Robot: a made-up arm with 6 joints.
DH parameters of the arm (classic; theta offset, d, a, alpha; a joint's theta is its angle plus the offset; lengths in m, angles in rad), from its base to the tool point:
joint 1: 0 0.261 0 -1.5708
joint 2: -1.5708 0 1.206 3.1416
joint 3: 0 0 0 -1.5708
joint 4: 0 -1.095 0 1.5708
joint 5: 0 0.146 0 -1.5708
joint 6: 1.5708 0 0 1.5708
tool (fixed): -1.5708 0 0 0
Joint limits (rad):
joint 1: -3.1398..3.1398
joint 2: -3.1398..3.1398
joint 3: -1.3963..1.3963
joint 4: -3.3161..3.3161
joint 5: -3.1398..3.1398
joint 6: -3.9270..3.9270
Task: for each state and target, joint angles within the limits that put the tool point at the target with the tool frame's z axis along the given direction. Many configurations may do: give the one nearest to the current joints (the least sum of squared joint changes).
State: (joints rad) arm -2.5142 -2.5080 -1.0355 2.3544 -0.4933 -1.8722
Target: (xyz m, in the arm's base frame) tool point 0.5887 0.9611 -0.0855 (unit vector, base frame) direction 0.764 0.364 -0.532
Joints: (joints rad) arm -2.0498 -2.8310 -0.6158 2.1467 -0.4577 -1.6154
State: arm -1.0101 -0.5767 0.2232 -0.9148 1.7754 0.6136
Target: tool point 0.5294 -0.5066 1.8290 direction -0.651 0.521 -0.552
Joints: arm -0.6344 -0.2504 0.2226 -0.8689 1.6692 -0.0636
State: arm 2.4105 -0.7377 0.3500 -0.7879 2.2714 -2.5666
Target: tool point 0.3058 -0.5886 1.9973 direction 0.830 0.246 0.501
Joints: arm 1.8882 -0.9626 0.3892 -0.7502 2.5288 -2.5690
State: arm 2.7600 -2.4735 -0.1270 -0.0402 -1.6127 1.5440
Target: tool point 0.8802 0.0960 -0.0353 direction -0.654 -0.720 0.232
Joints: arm 3.1272 -2.9497 -0.8366 0.7316 -1.4811 1.7052
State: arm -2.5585 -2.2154 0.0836 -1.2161 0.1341 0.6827
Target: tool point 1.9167 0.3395 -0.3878 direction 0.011 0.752 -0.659
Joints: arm -2.9820 -2.3480 0.7439 -1.3592 -0.1123 0.5170
